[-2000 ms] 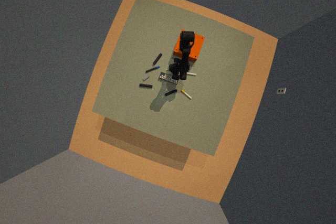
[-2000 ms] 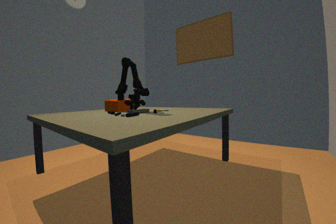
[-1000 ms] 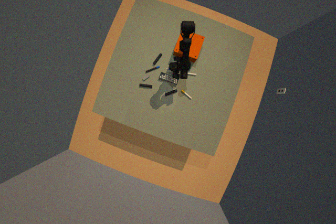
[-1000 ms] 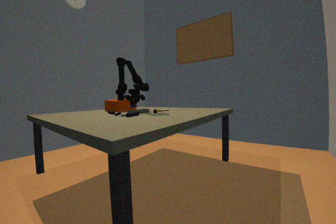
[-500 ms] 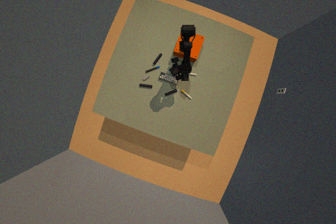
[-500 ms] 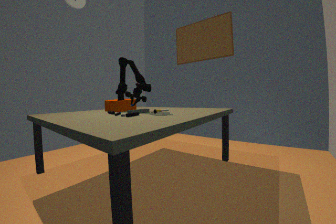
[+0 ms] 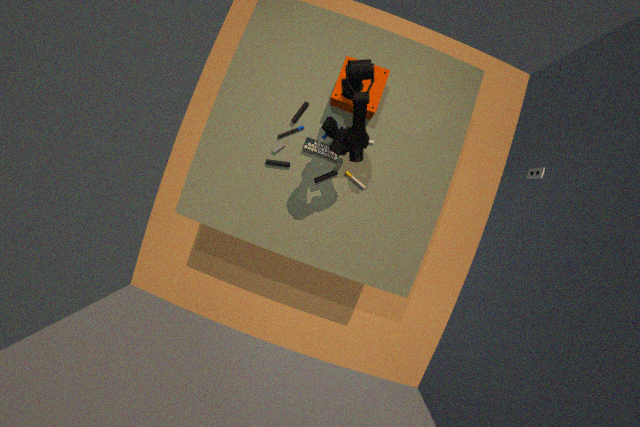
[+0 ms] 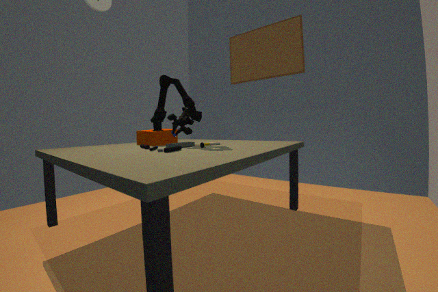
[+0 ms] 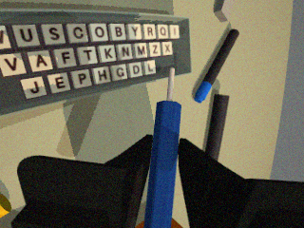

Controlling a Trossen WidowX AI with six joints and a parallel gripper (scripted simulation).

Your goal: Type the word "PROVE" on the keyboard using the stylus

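My gripper tip is now 1 cm short of the blue stylus. The rest, counted from my gripper tip: grey stylus tip (4 cm ahead, 1 cm to the right, 1 cm below); then grey block (16 cm ahead, 19 cm to the right, 7 cm below); then blue-capped black pen (4 cm ahead, 15 cm to the right, 7 cm below).
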